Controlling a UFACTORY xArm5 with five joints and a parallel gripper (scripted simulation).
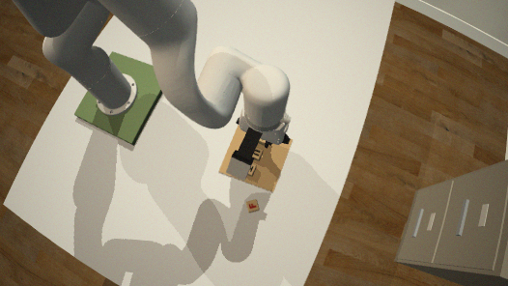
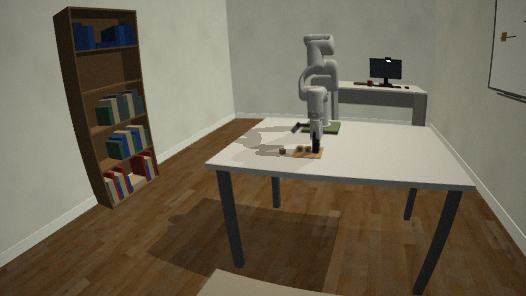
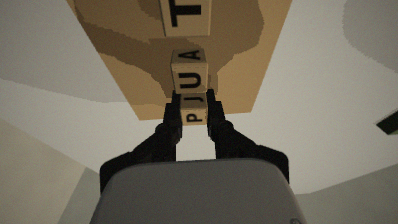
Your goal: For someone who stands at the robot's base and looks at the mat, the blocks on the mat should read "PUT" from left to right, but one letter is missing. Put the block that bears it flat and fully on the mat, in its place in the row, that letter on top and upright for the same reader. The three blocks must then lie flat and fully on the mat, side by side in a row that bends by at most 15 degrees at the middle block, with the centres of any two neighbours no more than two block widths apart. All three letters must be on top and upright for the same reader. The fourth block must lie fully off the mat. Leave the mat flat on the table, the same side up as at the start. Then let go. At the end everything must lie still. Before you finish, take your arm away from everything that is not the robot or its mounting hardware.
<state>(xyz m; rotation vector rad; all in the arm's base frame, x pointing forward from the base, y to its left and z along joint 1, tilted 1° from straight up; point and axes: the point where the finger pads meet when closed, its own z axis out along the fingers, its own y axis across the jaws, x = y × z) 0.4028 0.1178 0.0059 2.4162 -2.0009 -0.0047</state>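
My hand is 10 mm above the wooden block. Round my hand: mat 40 mm to the right, 20 mm below, 10 mm ahead; F block 150 mm to the right, 70 mm ahead, 10 mm below.
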